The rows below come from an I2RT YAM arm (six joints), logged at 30 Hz.
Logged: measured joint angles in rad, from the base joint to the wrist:
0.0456 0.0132 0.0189 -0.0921 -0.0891 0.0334
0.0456 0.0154 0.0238 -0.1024 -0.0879 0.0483
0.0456 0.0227 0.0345 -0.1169 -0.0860 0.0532
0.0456 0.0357 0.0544 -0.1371 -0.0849 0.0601
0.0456 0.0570 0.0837 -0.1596 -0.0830 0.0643
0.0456 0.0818 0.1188 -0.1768 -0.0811 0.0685
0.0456 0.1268 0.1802 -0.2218 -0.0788 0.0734
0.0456 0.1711 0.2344 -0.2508 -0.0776 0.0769
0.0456 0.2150 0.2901 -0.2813 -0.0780 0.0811
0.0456 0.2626 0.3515 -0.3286 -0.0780 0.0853
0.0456 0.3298 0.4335 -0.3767 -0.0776 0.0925
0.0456 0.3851 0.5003 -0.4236 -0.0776 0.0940
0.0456 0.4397 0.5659 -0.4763 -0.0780 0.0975
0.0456 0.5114 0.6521 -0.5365 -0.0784 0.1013
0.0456 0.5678 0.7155 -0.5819 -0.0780 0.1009
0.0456 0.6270 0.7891 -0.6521 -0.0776 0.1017
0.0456 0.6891 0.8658 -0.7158 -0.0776 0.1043
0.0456 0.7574 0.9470 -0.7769 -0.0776 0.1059
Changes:
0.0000 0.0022 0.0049 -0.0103 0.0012 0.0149
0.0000 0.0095 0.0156 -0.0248 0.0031 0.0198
0.0000 0.0225 0.0355 -0.0450 0.0042 0.0267
0.0000 0.0438 0.0648 -0.0675 0.0061 0.0309
0.0000 0.0686 0.0999 -0.0847 0.0080 0.0351
0.0000 0.1136 0.1613 -0.1297 0.0103 0.0400
0.0000 0.1579 0.2155 -0.1587 0.0115 0.0435
0.0000 0.2018 0.2712 -0.1892 0.0111 0.0477
0.0000 0.2494 0.3326 -0.2365 0.0111 0.0519
0.0000 0.3166 0.4146 -0.2846 0.0115 0.0591
0.0000 0.3719 0.4814 -0.3315 0.0115 0.0606
0.0000 0.4265 0.5470 -0.3842 0.0111 0.0641
0.0000 0.4982 0.6332 -0.4444 0.0107 0.0679
0.0000 0.5546 0.6966 -0.4898 0.0111 0.0675
0.0000 0.6138 0.7702 -0.5600 0.0115 0.0683
0.0000 0.6759 0.8469 -0.6237 0.0115 0.0709
0.0000 0.7442 0.9281 -0.6848 0.0115 0.0725

